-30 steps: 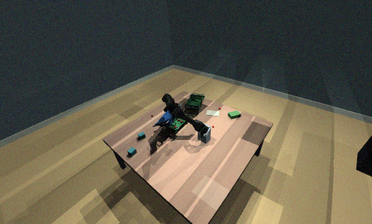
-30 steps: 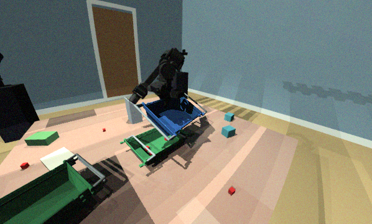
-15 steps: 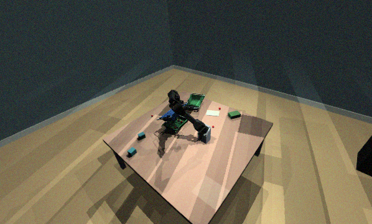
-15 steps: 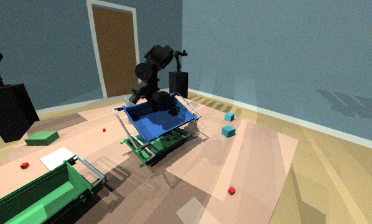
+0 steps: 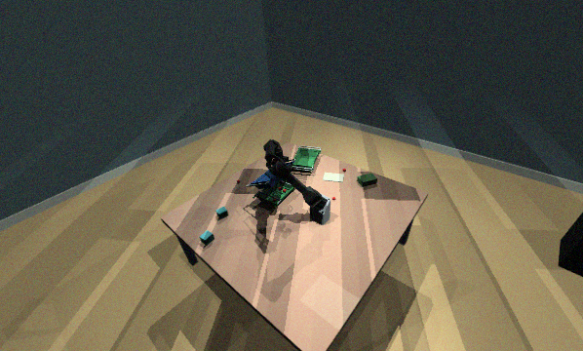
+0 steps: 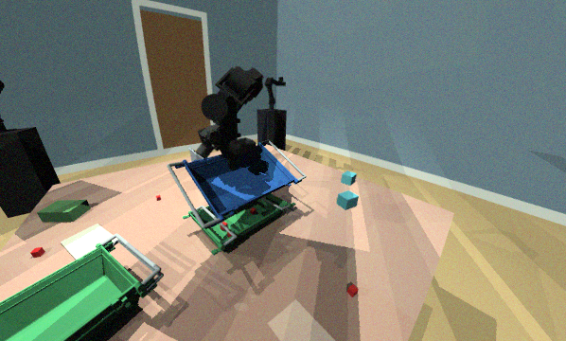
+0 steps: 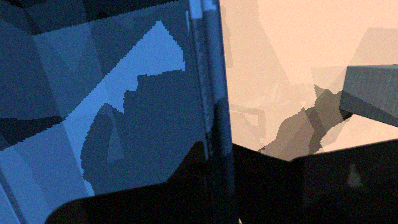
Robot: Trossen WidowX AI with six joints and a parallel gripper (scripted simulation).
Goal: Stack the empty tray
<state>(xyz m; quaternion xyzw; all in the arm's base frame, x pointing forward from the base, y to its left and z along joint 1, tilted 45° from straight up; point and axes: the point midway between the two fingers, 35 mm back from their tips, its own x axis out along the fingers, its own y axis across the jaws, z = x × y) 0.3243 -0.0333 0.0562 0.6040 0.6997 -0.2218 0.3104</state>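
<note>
My gripper tip is 8 cm short of the blue tray and 1 cm to the right of it. Round my gripper tip: green block: 34 cm behind, 53 cm to the right, 16 cm below; then white sheet: 12 cm behind, 42 cm to the right, 18 cm below.
</note>
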